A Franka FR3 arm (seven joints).
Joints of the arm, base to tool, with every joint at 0 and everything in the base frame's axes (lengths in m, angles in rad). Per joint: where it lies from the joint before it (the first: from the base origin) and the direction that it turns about. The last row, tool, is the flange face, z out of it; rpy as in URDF.
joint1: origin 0 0 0.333 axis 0 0 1
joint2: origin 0 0 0 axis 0 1 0
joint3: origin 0 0 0.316 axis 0 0 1
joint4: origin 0.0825 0 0 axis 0 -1 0
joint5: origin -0.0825 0 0.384 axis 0 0 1
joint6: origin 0 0 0 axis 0 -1 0
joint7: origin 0.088 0 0 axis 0 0 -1
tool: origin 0 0 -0.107 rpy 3.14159 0 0
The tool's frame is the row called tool.
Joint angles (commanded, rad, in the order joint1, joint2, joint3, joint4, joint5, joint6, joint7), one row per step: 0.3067, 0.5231, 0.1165, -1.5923, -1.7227, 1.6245, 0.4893; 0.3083, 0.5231, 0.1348, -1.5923, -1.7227, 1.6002, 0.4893; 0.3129, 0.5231, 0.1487, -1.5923, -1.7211, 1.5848, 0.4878; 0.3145, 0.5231, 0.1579, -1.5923, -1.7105, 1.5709, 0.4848; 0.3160, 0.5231, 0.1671, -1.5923, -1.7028, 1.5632, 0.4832; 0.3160, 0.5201, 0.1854, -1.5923, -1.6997, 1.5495, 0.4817; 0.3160, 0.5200, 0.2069, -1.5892, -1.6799, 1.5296, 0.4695; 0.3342, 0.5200, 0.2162, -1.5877, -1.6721, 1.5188, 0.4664; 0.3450, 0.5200, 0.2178, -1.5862, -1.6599, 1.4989, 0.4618; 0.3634, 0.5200, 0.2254, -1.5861, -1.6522, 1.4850, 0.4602; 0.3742, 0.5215, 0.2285, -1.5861, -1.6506, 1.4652, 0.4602; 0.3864, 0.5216, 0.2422, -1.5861, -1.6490, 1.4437, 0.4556; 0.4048, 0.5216, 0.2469, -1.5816, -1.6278, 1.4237, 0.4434; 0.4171, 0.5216, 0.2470, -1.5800, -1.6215, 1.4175, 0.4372; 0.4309, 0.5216, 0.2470, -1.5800, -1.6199, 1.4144, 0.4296
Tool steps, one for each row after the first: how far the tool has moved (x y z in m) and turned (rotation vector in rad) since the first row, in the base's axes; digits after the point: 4 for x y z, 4 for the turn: -0.0038, 0.0082, 0.0012, -0.0016, -0.0044, -0.0033; -0.0075, 0.0170, 0.0018, -0.0011, -0.0049, -0.0008; -0.0102, 0.0211, 0.0015, 0.0039, -0.0007, -0.0087; -0.0127, 0.0259, 0.0012, 0.0099, 0.0032, -0.0098; -0.0166, 0.0340, 0.0037, 0.0153, 0.0020, -0.0074; -0.0216, 0.0426, 0.0044, 0.0269, 0.0166, -0.0165; -0.0280, 0.0578, 0.0049, 0.0313, 0.0206, -0.0037; -0.0319, 0.0629, 0.0055, 0.0309, 0.0242, -0.0151; -0.0389, 0.0767, 0.0056, 0.0330, 0.0273, -0.0060; -0.0430, 0.0827, 0.0055, 0.0266, 0.0249, -0.0105; -0.0500, 0.0947, 0.0065, 0.0224, 0.0269, -0.0060; -0.0573, 0.1056, 0.0074, 0.0268, 0.0411, -0.0121; -0.0612, 0.1123, 0.0078, 0.0261, 0.0472, -0.0084; -0.0654, 0.1203, 0.0078, 0.0217, 0.0540, 0.0017
